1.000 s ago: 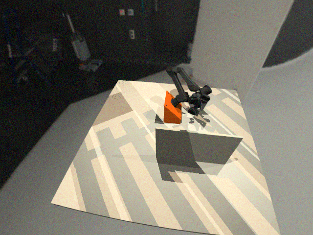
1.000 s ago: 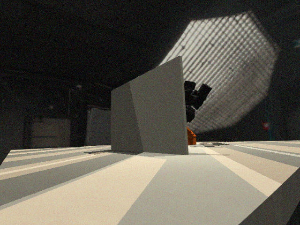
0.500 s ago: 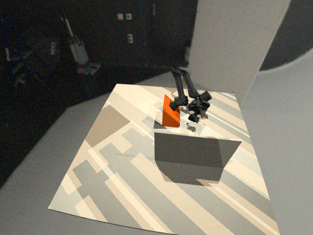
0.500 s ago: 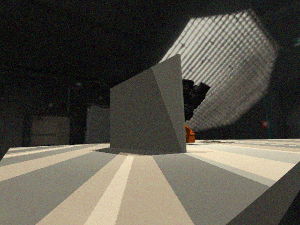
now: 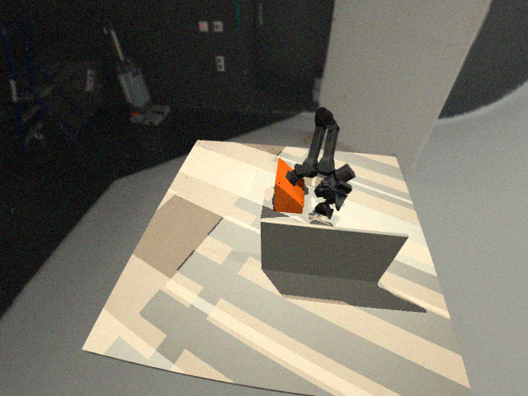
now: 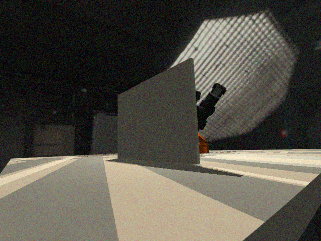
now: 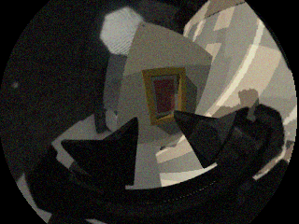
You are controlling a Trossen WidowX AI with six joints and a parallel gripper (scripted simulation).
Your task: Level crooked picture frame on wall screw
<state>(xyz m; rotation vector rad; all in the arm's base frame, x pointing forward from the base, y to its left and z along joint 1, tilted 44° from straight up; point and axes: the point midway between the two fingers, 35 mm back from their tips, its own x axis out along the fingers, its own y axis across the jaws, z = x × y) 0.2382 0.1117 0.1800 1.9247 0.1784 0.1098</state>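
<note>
My gripper tip is now 130 mm short of the picture frame, 50 mm above it and 10 mm to the left of it. Also, from my gripper tip: wall panel: 140 mm ahead, 50 mm below.
</note>
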